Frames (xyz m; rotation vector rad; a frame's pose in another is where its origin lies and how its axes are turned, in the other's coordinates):
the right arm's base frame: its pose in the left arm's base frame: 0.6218 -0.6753 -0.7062 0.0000 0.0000 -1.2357
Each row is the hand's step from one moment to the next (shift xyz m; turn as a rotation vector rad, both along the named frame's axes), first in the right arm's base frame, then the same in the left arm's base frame.
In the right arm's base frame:
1: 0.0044 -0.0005 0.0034 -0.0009 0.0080 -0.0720
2: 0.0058 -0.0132 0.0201 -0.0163 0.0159 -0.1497
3: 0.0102 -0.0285 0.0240 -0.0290 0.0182 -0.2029
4: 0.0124 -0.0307 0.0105 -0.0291 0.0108 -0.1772
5: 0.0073 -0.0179 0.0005 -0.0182 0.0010 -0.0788
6: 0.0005 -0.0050 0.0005 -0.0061 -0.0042 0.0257
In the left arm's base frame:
1: 0.0010 -0.0043 0.0034 0.0073 0.0035 -0.0720
2: -0.0106 -0.0098 0.0201 0.0097 0.0206 -0.1497
3: -0.0236 -0.0190 0.0240 0.0077 0.0334 -0.2029
4: -0.0249 -0.0218 0.0105 0.0006 0.0310 -0.1772
5: -0.0145 -0.0128 0.0005 -0.0050 0.0175 -0.0788
6: -0.0046 -0.0021 0.0005 -0.0060 0.0044 0.0257

